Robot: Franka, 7 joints.
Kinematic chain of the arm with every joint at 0, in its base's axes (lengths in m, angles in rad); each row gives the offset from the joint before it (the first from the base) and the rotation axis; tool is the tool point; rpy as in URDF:
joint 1: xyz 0 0 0.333 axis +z
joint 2: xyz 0 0 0 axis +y
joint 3: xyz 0 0 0.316 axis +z
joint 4: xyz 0.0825 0 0 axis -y
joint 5: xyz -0.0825 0 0.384 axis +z
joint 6: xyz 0 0 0 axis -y
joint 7: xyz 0.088 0 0 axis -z
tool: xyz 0 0 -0.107 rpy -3.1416 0 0
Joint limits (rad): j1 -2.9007..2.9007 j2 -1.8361..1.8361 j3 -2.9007..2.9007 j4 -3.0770..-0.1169 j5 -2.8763..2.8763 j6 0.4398..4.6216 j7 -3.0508..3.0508
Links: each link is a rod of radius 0.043 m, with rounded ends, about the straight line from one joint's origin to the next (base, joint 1, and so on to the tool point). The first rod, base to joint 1, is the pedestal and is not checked.
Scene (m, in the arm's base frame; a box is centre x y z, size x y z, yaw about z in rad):
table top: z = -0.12
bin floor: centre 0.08 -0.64 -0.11 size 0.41 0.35 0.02 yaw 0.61
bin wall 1: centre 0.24 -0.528 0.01 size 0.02 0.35 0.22 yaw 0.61
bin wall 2: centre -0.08 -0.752 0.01 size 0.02 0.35 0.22 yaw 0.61
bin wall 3: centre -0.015 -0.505 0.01 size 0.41 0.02 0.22 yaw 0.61
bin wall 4: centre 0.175 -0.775 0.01 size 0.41 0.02 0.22 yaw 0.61
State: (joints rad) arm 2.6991 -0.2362 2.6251 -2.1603 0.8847 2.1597 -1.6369
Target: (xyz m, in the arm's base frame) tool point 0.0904 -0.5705 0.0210
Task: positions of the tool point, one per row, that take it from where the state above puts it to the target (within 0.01 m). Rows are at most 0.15 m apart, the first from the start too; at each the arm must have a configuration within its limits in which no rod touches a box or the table.
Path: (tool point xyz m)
1: 0.2262 -0.5156 0.2893
2: 0.0904 -0.5705 0.2883
3: 0.0990 -0.5847 0.2073
4: 0.0995 -0.5855 0.1171
5: 0.0904 -0.5705 0.0210

